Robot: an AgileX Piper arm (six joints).
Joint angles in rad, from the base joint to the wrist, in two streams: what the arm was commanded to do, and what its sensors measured. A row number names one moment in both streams.
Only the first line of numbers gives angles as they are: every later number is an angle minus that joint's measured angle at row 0.
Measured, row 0:
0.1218 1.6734 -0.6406 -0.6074 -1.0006 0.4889
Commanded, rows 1 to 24:
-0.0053 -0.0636 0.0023 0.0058 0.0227 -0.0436
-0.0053 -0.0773 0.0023 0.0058 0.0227 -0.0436
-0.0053 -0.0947 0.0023 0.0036 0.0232 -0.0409
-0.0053 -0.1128 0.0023 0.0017 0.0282 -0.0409
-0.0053 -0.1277 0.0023 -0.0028 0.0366 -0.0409
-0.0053 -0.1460 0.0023 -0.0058 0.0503 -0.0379
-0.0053 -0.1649 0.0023 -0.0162 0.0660 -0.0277
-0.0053 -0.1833 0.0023 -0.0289 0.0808 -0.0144
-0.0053 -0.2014 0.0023 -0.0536 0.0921 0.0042
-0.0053 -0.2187 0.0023 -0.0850 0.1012 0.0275
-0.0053 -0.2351 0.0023 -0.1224 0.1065 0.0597
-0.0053 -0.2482 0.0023 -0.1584 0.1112 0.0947
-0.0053 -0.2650 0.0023 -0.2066 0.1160 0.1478
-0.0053 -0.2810 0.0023 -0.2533 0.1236 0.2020
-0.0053 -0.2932 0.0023 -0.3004 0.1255 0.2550
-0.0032 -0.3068 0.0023 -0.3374 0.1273 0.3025
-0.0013 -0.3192 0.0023 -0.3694 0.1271 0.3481
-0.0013 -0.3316 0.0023 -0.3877 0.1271 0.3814
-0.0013 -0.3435 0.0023 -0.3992 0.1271 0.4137
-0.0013 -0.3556 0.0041 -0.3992 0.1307 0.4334
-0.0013 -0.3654 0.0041 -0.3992 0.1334 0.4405
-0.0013 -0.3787 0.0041 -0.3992 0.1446 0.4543
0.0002 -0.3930 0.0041 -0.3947 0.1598 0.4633
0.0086 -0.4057 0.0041 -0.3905 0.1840 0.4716
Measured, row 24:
0.0000 -0.3579 0.0000 -0.3844 0.1345 0.4148
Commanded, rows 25 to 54:
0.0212 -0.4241 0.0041 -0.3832 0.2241 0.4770
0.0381 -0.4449 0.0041 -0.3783 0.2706 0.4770
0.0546 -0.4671 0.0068 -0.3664 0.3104 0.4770
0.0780 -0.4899 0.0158 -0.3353 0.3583 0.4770
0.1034 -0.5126 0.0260 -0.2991 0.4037 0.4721
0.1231 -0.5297 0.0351 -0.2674 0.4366 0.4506
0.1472 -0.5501 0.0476 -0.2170 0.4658 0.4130
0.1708 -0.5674 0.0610 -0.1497 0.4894 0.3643
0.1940 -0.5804 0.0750 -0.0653 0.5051 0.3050
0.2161 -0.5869 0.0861 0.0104 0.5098 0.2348
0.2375 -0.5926 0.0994 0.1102 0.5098 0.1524
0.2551 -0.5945 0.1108 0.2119 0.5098 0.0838
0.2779 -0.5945 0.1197 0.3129 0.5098 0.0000
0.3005 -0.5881 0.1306 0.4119 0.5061 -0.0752
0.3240 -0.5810 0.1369 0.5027 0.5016 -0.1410
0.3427 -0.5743 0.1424 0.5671 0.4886 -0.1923
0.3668 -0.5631 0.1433 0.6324 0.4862 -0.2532
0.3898 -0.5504 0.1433 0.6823 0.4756 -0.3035
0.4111 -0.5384 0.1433 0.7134 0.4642 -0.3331
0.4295 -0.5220 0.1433 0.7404 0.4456 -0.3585
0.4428 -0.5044 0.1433 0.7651 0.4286 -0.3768
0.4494 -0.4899 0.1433 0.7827 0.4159 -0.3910
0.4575 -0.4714 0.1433 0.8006 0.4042 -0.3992
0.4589 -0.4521 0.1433 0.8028 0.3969 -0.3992
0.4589 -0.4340 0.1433 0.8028 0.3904 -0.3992
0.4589 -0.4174 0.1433 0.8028 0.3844 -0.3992
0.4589 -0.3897 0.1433 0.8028 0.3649 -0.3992
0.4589 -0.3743 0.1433 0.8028 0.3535 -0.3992
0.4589 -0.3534 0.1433 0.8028 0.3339 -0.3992
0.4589 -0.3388 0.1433 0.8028 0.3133 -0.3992
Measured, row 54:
0.4560 -0.3796 0.1386 0.7934 0.3813 -0.3856
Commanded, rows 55 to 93:
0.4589 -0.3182 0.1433 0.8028 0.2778 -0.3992
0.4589 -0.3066 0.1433 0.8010 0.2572 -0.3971
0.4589 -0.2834 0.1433 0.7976 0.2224 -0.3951
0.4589 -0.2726 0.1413 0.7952 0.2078 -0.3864
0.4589 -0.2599 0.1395 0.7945 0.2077 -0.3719
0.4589 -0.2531 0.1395 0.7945 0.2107 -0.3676
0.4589 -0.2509 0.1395 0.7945 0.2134 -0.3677
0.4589 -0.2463 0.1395 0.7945 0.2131 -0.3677
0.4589 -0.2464 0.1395 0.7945 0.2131 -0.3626
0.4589 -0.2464 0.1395 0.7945 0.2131 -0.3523
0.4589 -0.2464 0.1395 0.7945 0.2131 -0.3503
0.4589 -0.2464 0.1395 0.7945 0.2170 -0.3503
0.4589 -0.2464 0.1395 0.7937 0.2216 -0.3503
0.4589 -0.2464 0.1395 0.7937 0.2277 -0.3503
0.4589 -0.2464 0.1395 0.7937 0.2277 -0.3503
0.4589 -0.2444 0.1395 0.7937 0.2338 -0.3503
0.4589 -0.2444 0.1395 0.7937 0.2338 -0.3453
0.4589 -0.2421 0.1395 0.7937 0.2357 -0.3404
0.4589 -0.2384 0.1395 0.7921 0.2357 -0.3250
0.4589 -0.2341 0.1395 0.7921 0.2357 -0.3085
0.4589 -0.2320 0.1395 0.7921 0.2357 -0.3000
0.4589 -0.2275 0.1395 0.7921 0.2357 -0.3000
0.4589 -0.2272 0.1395 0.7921 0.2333 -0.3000
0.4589 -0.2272 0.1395 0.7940 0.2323 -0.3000
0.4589 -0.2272 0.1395 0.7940 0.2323 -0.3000
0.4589 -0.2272 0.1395 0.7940 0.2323 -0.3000
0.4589 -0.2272 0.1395 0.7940 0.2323 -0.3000
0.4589 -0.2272 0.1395 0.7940 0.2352 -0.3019
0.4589 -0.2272 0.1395 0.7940 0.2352 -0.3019
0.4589 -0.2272 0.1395 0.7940 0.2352 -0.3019
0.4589 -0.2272 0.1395 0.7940 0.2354 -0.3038
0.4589 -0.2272 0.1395 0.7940 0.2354 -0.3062
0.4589 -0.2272 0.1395 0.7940 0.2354 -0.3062
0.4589 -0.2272 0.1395 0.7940 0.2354 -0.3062
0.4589 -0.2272 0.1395 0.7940 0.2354 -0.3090
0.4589 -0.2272 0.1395 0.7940 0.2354 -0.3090
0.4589 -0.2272 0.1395 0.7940 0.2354 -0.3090
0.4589 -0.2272 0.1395 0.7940 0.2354 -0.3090
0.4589 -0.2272 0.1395 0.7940 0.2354 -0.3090
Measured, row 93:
0.4560 -0.2266 0.1386 0.7965 0.2423 -0.3055
